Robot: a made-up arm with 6 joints. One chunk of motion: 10 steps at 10 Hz.
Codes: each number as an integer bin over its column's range. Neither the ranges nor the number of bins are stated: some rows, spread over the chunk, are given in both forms.
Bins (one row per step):
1: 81 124 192 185 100 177
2: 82 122 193 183 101 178
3: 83 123 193 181 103 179
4: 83 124 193 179 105 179
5: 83 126 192 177 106 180
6: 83 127 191 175 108 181
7: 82 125 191 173 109 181
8: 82 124 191 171 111 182
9: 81 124 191 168 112 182
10: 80 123 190 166 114 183
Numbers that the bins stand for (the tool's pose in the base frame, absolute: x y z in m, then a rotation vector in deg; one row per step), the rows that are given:
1: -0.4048 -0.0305 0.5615 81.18 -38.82 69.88
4: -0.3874 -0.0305 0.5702 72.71 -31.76 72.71
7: -0.3961 -0.0218 0.5528 64.24 -26.12 75.53
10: -0.4135 -0.0392 0.5441 54.35 -19.06 78.35
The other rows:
2: -0.3961 -0.0479 0.5702 78.35 -37.41 71.29
3: -0.3874 -0.0392 0.5702 75.53 -34.59 72.71
5: -0.3874 -0.0131 0.5615 69.88 -30.35 74.12
6: -0.3874 -0.0044 0.5528 67.06 -27.53 75.53
8: -0.3961 -0.0305 0.5528 61.41 -23.29 76.94
9: -0.4048 -0.0305 0.5528 57.18 -21.88 76.94

